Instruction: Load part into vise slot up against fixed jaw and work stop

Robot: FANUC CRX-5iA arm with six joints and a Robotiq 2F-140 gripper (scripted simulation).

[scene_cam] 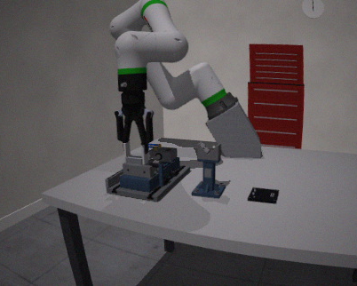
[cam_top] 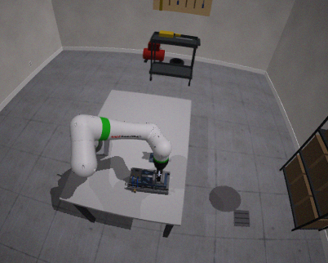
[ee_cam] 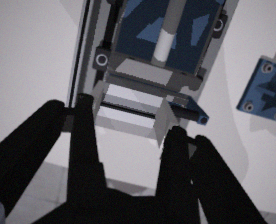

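Now: the part 2 cm below my hand. From my hand the other things lie so: air cylinder rod (9 cm behind, 1 cm to the left, 5 cm below); blue work stop (2 cm behind, 9 cm to the left, 6 cm below); black infeed plate (12 cm behind, 40 cm to the left, 12 cm below).
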